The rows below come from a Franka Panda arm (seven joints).
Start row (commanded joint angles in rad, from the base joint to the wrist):
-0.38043 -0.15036 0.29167 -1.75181 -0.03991 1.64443 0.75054
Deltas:
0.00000 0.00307 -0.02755 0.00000 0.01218 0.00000 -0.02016
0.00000 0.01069 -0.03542 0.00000 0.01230 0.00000 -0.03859
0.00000 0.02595 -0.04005 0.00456 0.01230 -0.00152 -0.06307
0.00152 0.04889 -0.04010 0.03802 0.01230 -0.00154 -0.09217
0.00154 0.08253 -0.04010 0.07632 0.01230 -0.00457 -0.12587
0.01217 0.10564 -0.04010 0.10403 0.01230 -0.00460 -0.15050
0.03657 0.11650 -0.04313 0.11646 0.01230 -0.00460 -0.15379
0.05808 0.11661 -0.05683 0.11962 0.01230 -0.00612 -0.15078
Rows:
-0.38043 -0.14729 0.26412 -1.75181 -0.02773 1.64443 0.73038
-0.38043 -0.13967 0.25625 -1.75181 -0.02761 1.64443 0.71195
-0.38043 -0.12441 0.25162 -1.74725 -0.02761 1.64291 0.68747
-0.37891 -0.10147 0.25157 -1.71379 -0.02761 1.64289 0.65837
-0.37889 -0.06783 0.25157 -1.67549 -0.02761 1.63986 0.62467
-0.36826 -0.04472 0.25157 -1.64778 -0.02761 1.63983 0.60004
-0.34386 -0.03386 0.24854 -1.63535 -0.02761 1.63983 0.59675
-0.32235 -0.03375 0.23484 -1.63219 -0.02761 1.63831 0.59976

